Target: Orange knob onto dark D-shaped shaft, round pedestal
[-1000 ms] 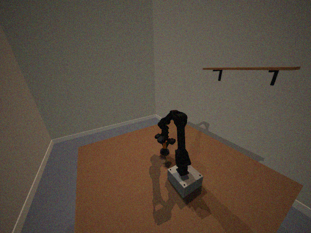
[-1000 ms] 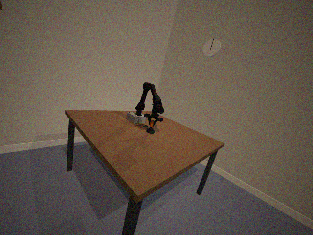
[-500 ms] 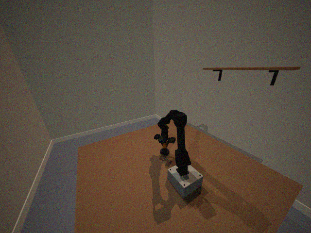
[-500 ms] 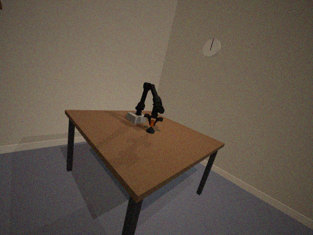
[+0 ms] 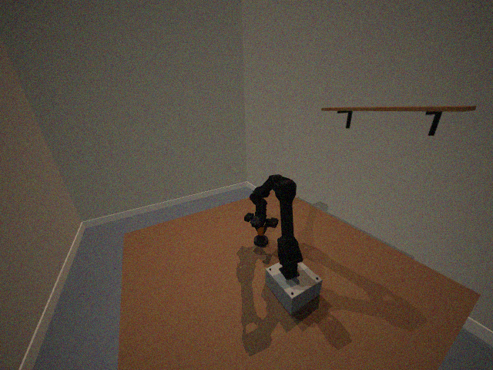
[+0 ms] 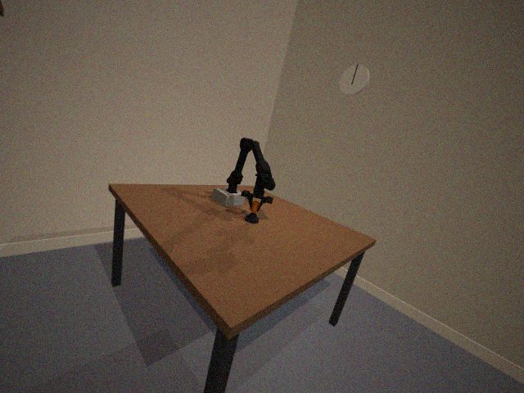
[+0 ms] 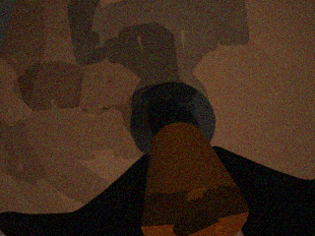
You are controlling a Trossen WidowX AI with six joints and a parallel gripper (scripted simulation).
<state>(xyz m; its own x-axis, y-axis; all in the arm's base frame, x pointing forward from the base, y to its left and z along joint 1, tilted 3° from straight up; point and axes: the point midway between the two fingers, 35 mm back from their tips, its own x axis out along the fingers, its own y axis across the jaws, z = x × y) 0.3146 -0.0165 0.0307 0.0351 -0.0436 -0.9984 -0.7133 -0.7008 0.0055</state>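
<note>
The orange knob is 20 mm above my gripper tip. The rest, counted from my gripper tip: round pedestal (40 mm below).
</note>
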